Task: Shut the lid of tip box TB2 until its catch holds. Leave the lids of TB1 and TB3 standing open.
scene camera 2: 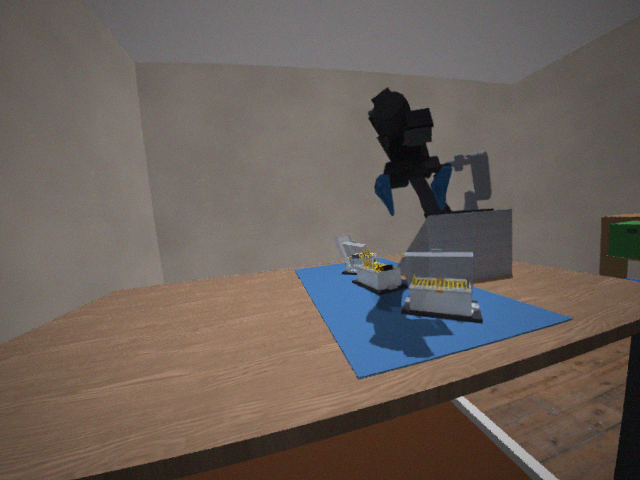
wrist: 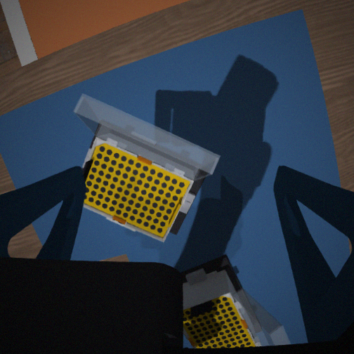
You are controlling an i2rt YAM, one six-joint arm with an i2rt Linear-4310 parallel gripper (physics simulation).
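Places are measured from the arm's base along level axes (x left, y back, z up), in centimetres.
Where they show: gripper, fingertip midpoint: (scene camera 2: 417, 212); arm's base, origin of the base link: (scene camera 2: 452, 239).
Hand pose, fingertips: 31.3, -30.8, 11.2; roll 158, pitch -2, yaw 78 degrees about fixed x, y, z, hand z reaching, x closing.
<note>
Things, the pixels of their top centre, and the offset from my fingertips, as dx, dy, dz. "*": a spot on its surface instead. Level surfaces: height alone.
- white tip box, middle of its top: (scene camera 2: 439, 279) -5.6, +8.1, -16.1
- second tip box, middle of its top: (scene camera 2: 380, 264) -27.4, +2.1, -16.1
- third tip box, surface spot: (scene camera 2: 353, 266) * -29.8, -6.1, -16.3
- blue mat, its level: dz -22.7
- wooden table, its level: dz -23.0
A white tip box (scene camera 2: 439, 301) (wrist: 137, 190) with yellow tips stands nearest the scene camera; its clear lid (scene camera 2: 438, 265) (wrist: 155, 137) stands open. A second tip box (scene camera 2: 378, 279) (wrist: 218, 322) sits behind it; in the wrist view its clear lid (wrist: 272, 325) stands open at the side, and my gripper's housing hides part of the box. A third tip box (scene camera 2: 353, 266) at the back has a tilted, open clear lid (scene camera 2: 343, 246). No labels are readable, so I cannot tell which is TB2. My gripper (scene camera 2: 416, 211) (wrist: 179, 176) is open and empty, high above the boxes.
The boxes stand on a blue mat (scene camera 2: 330, 304) (wrist: 200, 60) on a wooden table (scene camera 2: 206, 351). A large grey block (scene camera 2: 483, 237) stands behind the nearest box. A green box (scene camera 2: 624, 240) shows at the right edge. The arm's shadow falls across the mat.
</note>
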